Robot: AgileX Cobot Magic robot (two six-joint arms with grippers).
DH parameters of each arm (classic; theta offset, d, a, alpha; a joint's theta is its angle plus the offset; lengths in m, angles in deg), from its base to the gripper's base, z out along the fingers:
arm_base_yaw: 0 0.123 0 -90
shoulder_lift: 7.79 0 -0.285 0
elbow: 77.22 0 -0.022 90
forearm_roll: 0 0.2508 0 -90
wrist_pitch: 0 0 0.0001 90
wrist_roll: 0 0.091 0 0
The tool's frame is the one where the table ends.
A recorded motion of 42 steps. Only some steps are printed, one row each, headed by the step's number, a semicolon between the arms.
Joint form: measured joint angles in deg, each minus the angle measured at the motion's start. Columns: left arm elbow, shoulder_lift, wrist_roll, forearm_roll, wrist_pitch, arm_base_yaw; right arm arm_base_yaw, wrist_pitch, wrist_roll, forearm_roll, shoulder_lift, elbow.
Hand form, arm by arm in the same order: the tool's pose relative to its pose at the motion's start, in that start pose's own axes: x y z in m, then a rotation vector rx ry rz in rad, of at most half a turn. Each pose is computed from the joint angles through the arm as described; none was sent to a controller.
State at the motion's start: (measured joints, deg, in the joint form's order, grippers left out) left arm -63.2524 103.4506 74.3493 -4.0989 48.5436 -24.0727; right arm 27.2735 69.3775 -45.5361 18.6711 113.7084 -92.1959
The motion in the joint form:
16: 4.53 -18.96 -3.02 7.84 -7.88 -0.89; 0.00 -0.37 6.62 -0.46 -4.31 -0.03
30: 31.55 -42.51 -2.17 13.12 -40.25 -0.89; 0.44 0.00 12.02 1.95 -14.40 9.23
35: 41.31 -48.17 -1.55 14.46 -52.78 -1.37; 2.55 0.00 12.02 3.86 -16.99 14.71
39: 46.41 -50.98 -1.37 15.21 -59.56 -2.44; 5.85 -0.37 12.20 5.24 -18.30 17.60
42: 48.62 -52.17 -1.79 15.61 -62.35 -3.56; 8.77 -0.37 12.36 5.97 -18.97 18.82
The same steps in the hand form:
16: 0.0068 -0.0228 -0.0911 -0.3986 -0.0282 0.0607; -0.0008 0.0103 -0.0295 0.0519 -0.0587 0.0902
30: 0.0331 -0.1045 -0.0978 -0.8850 -0.1501 0.1816; 0.0239 0.0483 -0.0541 0.0192 -0.0913 0.1860
35: 0.0383 -0.1320 -0.0838 -1.0194 -0.2057 0.2373; 0.0323 0.0703 -0.0431 -0.0408 -0.0624 0.1786
39: 0.0387 -0.1478 -0.0758 -1.0872 -0.2489 0.2769; 0.0312 0.0922 -0.0337 -0.0831 -0.0453 0.1456
42: 0.0374 -0.1556 -0.0719 -1.1099 -0.2793 0.2967; 0.0281 0.1095 -0.0283 -0.1103 -0.0319 0.1086

